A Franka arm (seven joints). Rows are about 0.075 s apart.
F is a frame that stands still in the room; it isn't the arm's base.
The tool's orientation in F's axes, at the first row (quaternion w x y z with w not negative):
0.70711 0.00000 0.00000 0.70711
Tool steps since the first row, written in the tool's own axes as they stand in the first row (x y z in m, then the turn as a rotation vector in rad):
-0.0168 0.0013 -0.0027 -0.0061 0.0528 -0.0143
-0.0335 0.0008 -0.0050 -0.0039 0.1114 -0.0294
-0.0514 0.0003 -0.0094 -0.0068 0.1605 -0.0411
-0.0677 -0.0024 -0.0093 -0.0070 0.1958 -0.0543
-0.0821 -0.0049 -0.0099 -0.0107 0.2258 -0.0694
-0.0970 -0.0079 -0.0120 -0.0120 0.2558 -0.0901
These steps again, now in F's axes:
-0.0013 -0.0168 -0.0027 -0.0528 -0.0061 -0.0143
-0.0008 -0.0335 -0.0050 -0.1114 -0.0039 -0.0294
-0.0003 -0.0514 -0.0094 -0.1605 -0.0068 -0.0411
0.0024 -0.0677 -0.0093 -0.1958 -0.0070 -0.0543
0.0049 -0.0821 -0.0099 -0.2258 -0.0107 -0.0694
0.0079 -0.0970 -0.0120 -0.2558 -0.0120 -0.0901

